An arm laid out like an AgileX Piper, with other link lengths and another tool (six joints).
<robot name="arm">
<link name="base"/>
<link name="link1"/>
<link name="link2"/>
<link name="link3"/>
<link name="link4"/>
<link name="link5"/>
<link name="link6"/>
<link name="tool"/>
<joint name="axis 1" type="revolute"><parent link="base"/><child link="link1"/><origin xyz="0 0 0.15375" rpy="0 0 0"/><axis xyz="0 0 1"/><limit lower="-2.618" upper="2.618"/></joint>
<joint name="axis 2" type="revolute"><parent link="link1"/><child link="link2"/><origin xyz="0 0 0" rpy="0 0 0"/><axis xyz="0 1 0"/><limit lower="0" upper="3.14"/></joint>
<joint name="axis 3" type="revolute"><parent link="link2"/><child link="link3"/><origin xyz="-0.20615 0 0.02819" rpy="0 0 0"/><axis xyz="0 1 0"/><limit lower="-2.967" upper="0"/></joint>
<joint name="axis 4" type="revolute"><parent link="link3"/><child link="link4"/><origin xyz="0.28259 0 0.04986" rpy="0 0 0"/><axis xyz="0.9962 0 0.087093"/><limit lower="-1.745" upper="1.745"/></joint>
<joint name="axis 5" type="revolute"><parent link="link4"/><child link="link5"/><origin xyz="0 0 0" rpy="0 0 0"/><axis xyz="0 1 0"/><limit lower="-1.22" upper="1.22"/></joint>
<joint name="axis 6" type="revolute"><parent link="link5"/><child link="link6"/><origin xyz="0.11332 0 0.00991" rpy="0 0 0"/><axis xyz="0.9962 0 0.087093"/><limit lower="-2.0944" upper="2.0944"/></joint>
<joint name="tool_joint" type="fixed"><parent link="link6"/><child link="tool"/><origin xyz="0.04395 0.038 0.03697" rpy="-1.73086 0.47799 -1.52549"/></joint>
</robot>
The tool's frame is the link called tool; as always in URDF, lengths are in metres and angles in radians.
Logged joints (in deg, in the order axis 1, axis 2, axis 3, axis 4, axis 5, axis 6), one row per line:
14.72, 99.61, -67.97, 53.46, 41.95, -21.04
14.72, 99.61, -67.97, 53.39, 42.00, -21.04
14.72, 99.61, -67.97, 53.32, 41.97, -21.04
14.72, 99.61, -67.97, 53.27, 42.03, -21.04
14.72, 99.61, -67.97, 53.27, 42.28, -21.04
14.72, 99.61, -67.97, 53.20, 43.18, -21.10
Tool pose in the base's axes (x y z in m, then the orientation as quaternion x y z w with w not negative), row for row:
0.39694, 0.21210, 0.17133, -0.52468, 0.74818, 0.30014, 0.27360
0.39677, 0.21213, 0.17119, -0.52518, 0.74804, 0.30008, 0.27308
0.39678, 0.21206, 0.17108, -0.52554, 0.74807, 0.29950, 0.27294
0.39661, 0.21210, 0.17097, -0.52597, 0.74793, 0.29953, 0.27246
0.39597, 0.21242, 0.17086, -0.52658, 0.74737, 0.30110, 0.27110
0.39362, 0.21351, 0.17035, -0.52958, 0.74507, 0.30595, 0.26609
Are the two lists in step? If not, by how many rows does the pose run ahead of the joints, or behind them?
They are in step.
